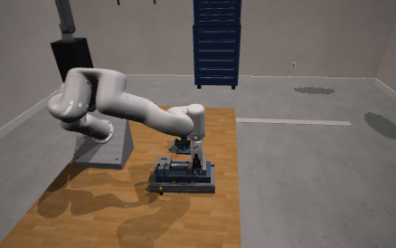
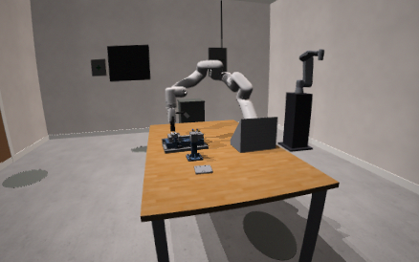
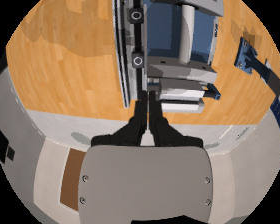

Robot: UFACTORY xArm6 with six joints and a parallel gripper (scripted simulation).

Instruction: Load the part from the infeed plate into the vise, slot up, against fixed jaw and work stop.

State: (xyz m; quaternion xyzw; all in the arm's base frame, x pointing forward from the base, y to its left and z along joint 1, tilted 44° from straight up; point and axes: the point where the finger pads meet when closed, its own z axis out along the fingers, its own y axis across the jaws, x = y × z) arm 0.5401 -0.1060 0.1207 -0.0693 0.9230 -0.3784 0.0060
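Right now my hand is 1 cm past the part, 5 cm to the right of it and 3 cm above it. Round my hand: air cylinder (17 cm behind, 3 cm to the left, 5 cm below); air cylinder rod (9 cm behind, 4 cm to the left, 5 cm below).
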